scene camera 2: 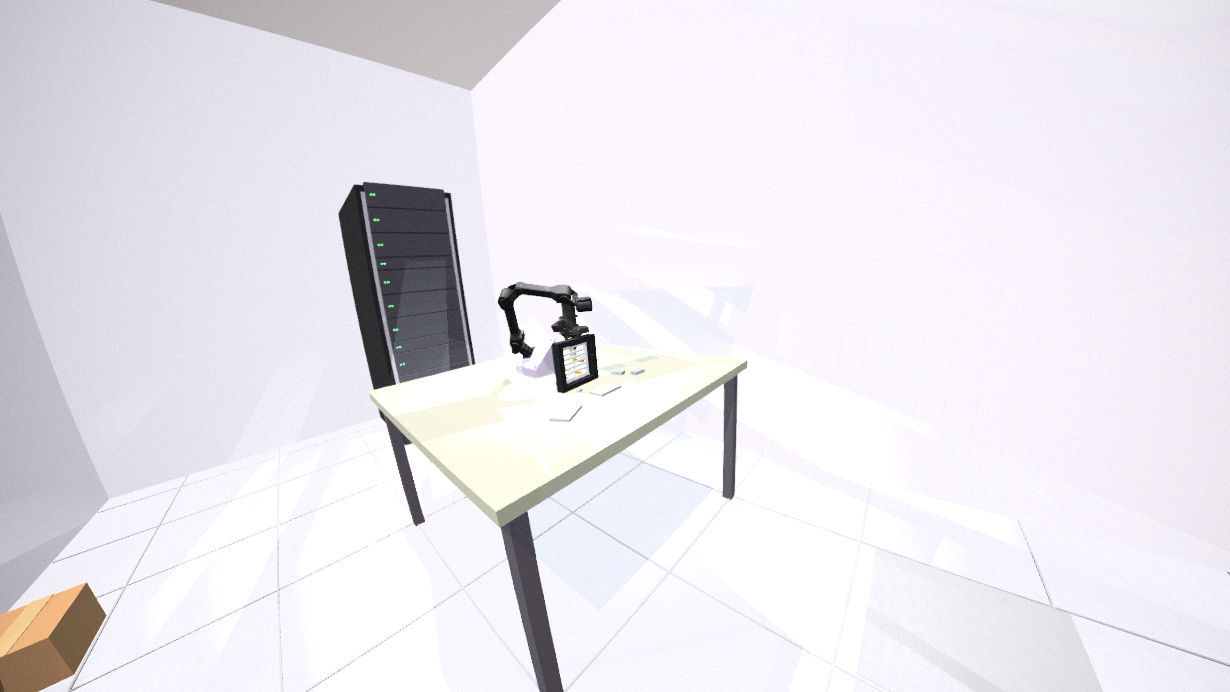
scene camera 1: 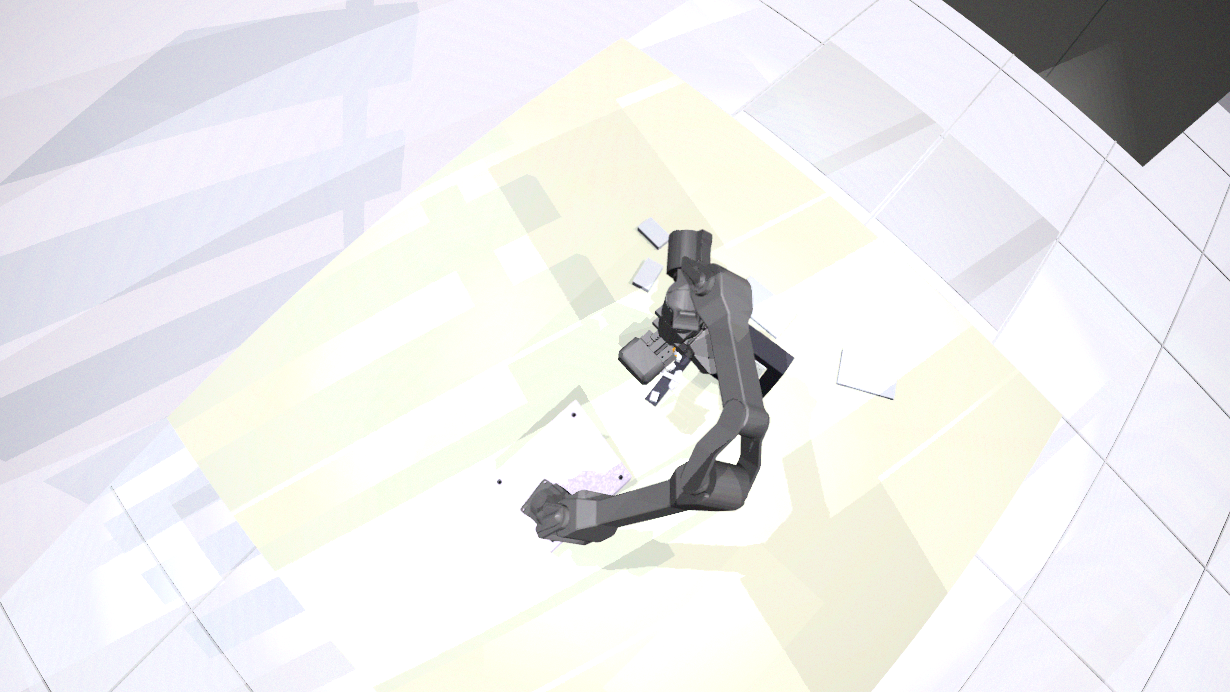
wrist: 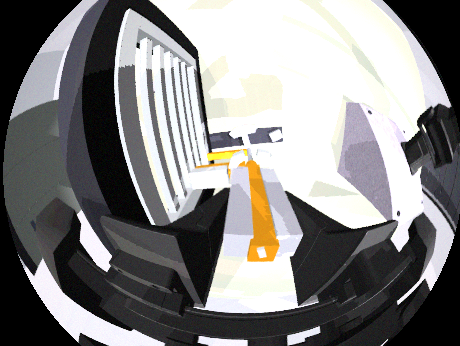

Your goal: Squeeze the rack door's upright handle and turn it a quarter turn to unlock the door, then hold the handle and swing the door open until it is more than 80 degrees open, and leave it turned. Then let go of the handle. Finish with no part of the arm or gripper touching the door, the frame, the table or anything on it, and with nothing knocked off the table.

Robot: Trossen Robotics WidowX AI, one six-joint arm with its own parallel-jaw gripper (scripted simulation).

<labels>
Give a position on a rack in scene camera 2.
562, 387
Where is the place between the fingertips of my gripper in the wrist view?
255, 195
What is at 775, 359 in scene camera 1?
A rack.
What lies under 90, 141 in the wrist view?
A rack.
</labels>
